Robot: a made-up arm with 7 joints.
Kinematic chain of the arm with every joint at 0, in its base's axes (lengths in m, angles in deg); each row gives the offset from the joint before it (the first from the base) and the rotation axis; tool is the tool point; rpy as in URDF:
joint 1: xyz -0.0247 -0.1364 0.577 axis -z
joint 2: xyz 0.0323 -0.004 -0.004 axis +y
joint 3: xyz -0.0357 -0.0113 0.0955 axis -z
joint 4: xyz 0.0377 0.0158 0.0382 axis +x
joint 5: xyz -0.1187 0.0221 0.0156 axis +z
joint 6: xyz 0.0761 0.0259 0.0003 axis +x
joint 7: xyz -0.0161 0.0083 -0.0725 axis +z
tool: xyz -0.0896 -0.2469 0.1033 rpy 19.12 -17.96 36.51
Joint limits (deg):
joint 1: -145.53..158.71
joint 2: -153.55..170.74
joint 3: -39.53..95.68
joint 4: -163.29..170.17
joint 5: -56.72..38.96
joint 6: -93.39..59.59
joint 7: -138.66..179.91
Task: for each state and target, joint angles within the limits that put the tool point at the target. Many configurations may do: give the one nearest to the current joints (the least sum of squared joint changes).
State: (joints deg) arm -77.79 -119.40 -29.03 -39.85 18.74 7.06 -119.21
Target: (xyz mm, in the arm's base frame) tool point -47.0 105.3 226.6
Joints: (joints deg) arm -80.56 -137.50 -29.08 -30.98 27.87 13.81 -127.26
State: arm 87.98 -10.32 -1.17 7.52 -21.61 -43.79 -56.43
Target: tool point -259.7 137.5 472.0
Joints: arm 60.08 -61.86 -23.87 17.75 -20.89 -63.86 -39.36
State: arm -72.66 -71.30 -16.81 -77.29 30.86 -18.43 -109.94
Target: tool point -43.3 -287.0 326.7
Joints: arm -69.94 -43.46 -11.26 -77.07 13.06 -22.91 -110.48
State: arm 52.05 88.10 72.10 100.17 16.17 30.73 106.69
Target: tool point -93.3 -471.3 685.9
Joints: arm 54.07 76.47 83.24 106.00 11.85 30.64 109.11
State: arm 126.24 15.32 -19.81 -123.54 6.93 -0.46 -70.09
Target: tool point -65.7 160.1 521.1
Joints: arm 114.49 -17.46 -29.60 -125.60 10.83 -2.93 -85.50
